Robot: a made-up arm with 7 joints.
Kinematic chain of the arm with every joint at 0, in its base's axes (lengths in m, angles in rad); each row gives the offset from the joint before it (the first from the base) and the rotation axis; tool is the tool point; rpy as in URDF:
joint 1: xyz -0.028 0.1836 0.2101 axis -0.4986 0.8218 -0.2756
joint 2: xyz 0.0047 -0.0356 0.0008 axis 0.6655 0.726 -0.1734
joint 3: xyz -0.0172 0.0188 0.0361 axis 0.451 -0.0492 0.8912
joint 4: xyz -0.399 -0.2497 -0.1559 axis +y
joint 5: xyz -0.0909 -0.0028 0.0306 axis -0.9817 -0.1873 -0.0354
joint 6: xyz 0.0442 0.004 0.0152 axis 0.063 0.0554 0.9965
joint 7: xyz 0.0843 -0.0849 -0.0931 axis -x
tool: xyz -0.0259 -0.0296 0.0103 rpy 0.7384 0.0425 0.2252
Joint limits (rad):
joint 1: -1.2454..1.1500
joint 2: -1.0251..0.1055
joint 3: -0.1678..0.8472
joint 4: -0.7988..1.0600
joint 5: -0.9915..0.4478
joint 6: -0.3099..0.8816
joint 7: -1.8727..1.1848
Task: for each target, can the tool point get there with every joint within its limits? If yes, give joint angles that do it. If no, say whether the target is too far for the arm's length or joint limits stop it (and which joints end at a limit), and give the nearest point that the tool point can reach.
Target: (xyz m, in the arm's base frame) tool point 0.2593 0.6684 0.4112
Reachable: no: joint limits stop it (at a limit: joint 1, joint 2, joint 3, joint 4) | nearest point 0.2712 0.1724 -0.1048 | short by 0.716 m
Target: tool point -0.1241 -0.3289 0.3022
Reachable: yes | joints 0.4624 -0.7679 0.5260 -0.4430 0.0303 0.2322 0.3474
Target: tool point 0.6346 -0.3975 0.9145
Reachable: no: too far | nearest point 0.1207 -0.2947 0.5245 | short by 0.653 m
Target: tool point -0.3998 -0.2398 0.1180
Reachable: yes | joints 0.3201 -0.1147 0.2363 -0.2239 -0.1524 -0.1511 -1.4382
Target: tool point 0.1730 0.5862 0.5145
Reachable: no: joint limits stop it (at a limit: joint 1, joint 2, joint 3, joint 4, joint 5, joint 6, joint 7) | nearest point -0.3086 0.2363 0.5391 | short by 0.596 m
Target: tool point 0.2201 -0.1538 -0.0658
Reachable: yes | joints -0.8589 -0.8588 0.5661 -0.2559 -0.8496 0.2163 -1.5867
